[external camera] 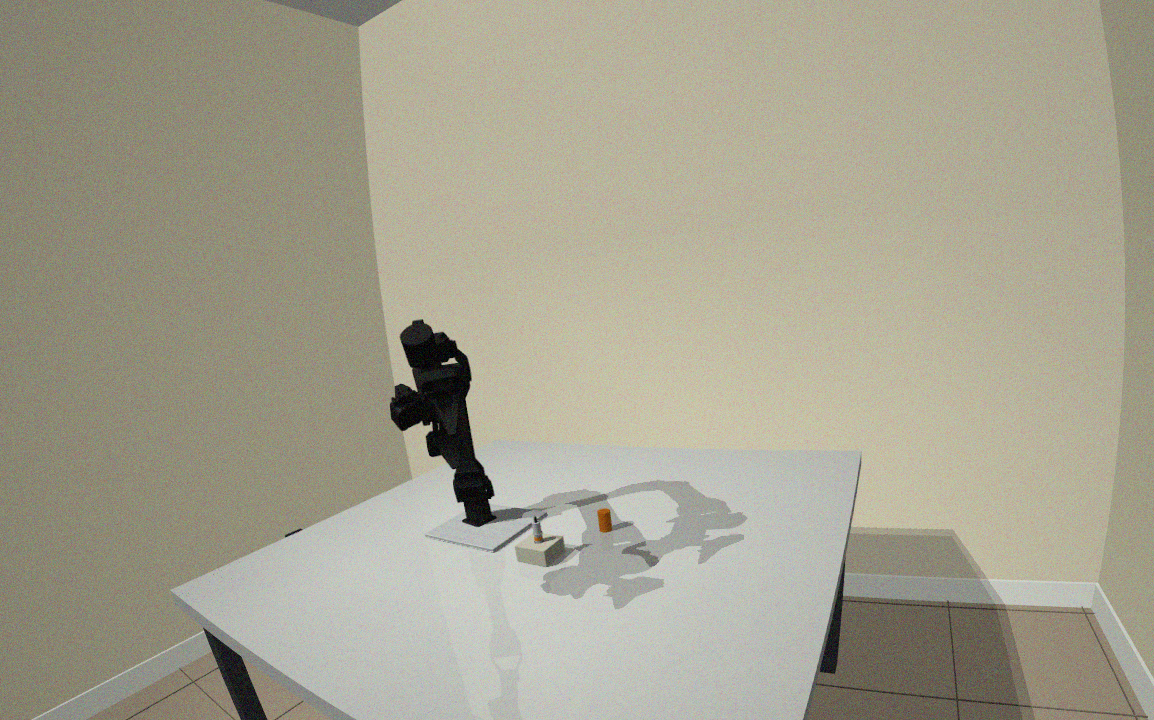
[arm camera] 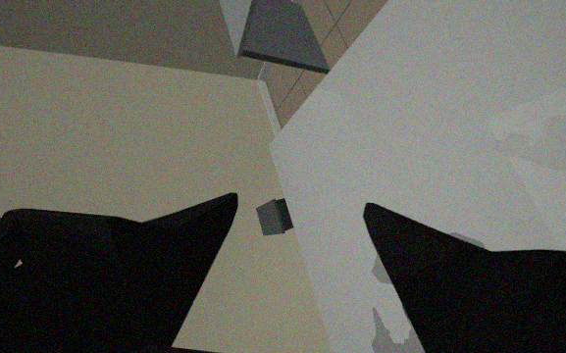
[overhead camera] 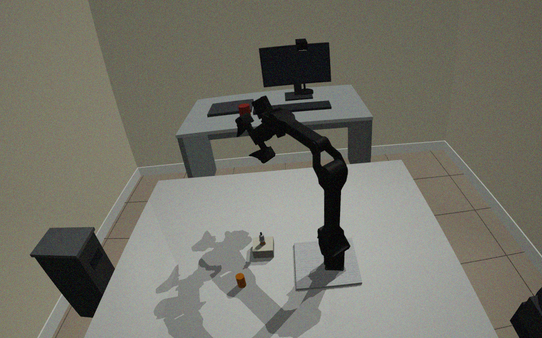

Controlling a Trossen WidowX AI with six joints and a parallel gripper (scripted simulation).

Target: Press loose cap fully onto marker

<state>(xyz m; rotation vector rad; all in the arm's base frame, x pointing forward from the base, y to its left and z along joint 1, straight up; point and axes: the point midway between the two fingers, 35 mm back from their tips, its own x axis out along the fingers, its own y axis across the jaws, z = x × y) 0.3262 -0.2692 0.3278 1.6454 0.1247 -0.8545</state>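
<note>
My gripper tip is now 400 mm to the right of the orange cap, 290 mm above it and 50 mm past it.
</note>
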